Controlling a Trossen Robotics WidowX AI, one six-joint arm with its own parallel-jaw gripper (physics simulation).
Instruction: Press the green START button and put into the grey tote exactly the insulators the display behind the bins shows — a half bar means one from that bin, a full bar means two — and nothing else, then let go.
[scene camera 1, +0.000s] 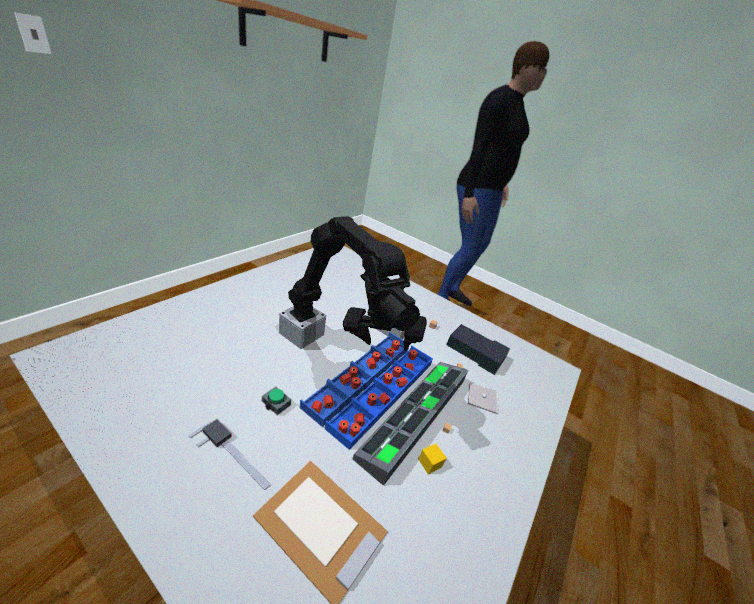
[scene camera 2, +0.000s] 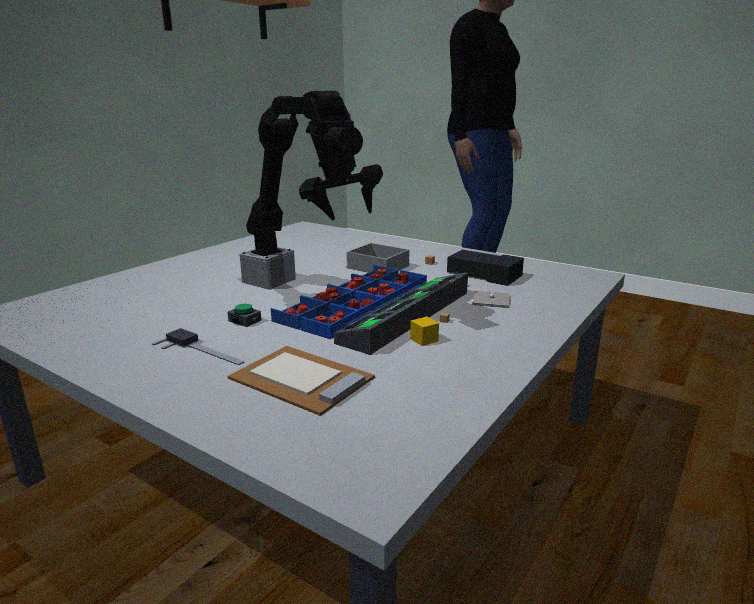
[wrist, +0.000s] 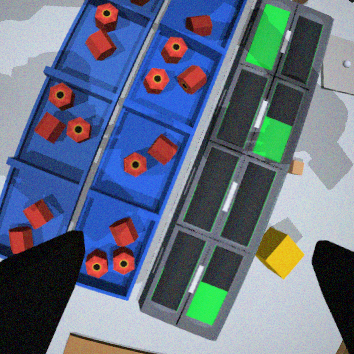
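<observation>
My gripper (scene camera 1: 387, 344) (scene camera 2: 351, 215) (wrist: 201, 248) is open and empty, high above the bins and display. Blue bins (scene camera 1: 339, 435) (scene camera 2: 317, 327) (wrist: 150, 187) in two columns hold red insulators (scene camera 1: 372, 398) (wrist: 135, 164). The display (scene camera 1: 371, 466) (scene camera 2: 355, 339) (wrist: 200, 331) has four rows of two panels. In the wrist view, the top left panel is full green; the right panels of the second and bottom rows are half green; the others are dark. The green START button (scene camera 1: 275, 395) (scene camera 2: 243, 308) is left of the bins. The grey tote (scene camera 2: 361, 262) stands behind them; its floor is hidden.
A yellow cube (scene camera 1: 432, 458) (scene camera 2: 424, 330) (wrist: 281, 253) stands beside the display. A dark block (scene camera 1: 478, 347) (scene camera 2: 484, 266) lies at the far right. A caliper (scene camera 1: 217, 432) (scene camera 2: 181, 337) and a clipboard (scene camera 1: 283, 517) (scene camera 2: 276, 391) lie near the front. A person (scene camera 1: 497, 138) (scene camera 2: 484, 75) stands beyond the table.
</observation>
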